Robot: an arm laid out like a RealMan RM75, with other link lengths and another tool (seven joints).
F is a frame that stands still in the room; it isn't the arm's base.
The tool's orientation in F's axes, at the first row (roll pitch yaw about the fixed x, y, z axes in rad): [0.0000 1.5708 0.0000]
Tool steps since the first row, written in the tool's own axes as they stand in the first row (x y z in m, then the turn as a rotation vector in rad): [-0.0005 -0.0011 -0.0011 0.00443 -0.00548 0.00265]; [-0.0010 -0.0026 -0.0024 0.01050 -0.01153 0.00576]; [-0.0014 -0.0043 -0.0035 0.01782 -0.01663 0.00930]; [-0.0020 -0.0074 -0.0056 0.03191 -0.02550 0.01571]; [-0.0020 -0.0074 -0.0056 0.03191 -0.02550 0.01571]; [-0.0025 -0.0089 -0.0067 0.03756 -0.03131 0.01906]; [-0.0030 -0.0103 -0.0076 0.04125 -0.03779 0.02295]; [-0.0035 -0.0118 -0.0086 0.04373 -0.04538 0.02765]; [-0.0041 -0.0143 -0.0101 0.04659 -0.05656 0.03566]
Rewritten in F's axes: [-0.0011 -0.0011 0.0005 0.00265 -0.00548 -0.00443]; [-0.0024 -0.0026 0.0010 0.00576 -0.01153 -0.01050]; [-0.0035 -0.0043 0.0014 0.00930 -0.01663 -0.01782]; [-0.0056 -0.0074 0.0020 0.01571 -0.02550 -0.03191]; [-0.0056 -0.0074 0.0020 0.01571 -0.02550 -0.03191]; [-0.0067 -0.0089 0.0025 0.01906 -0.03131 -0.03756]; [-0.0076 -0.0103 0.0030 0.02295 -0.03779 -0.04125]; [-0.0086 -0.0118 0.0035 0.02765 -0.04538 -0.04373]; [-0.0101 -0.0143 0.0041 0.03566 -0.05656 -0.04659]
